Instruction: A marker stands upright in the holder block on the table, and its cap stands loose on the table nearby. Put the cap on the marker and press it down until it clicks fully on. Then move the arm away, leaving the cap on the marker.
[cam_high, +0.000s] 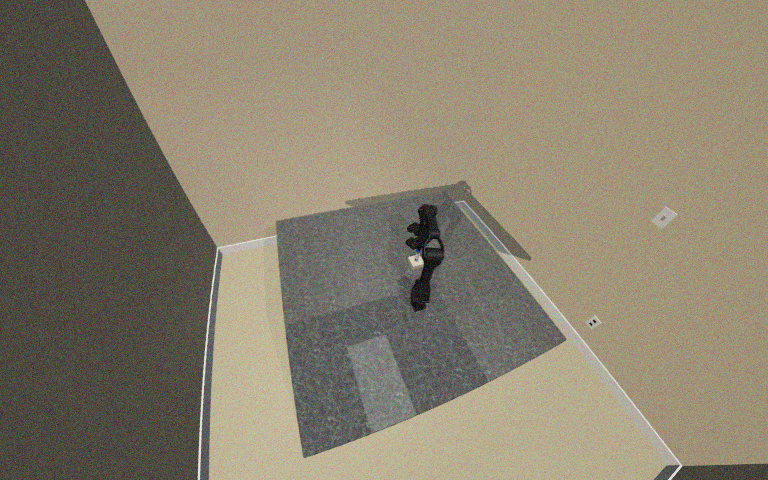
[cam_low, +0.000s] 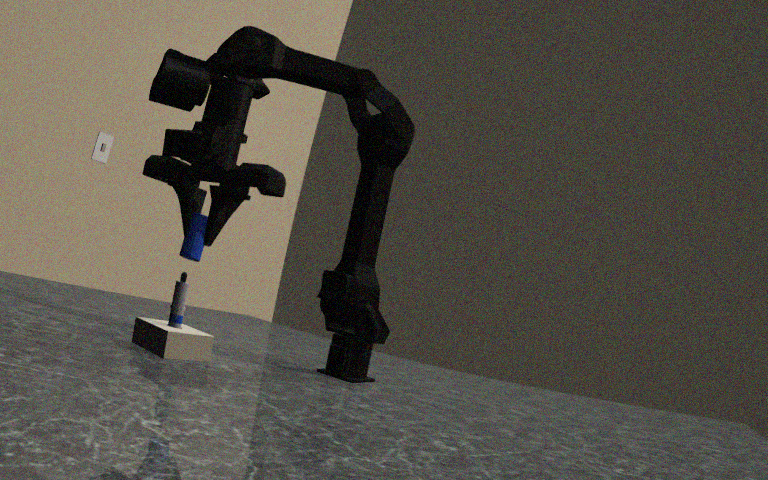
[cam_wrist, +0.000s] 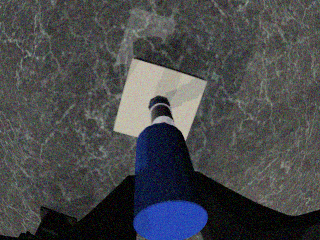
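Now: the pale holder block 12 cm below my gripper tip and 1 cm ahead of it. The rest, counted from my gripper tip: blue cap 1 cm ahead, 1 cm above.
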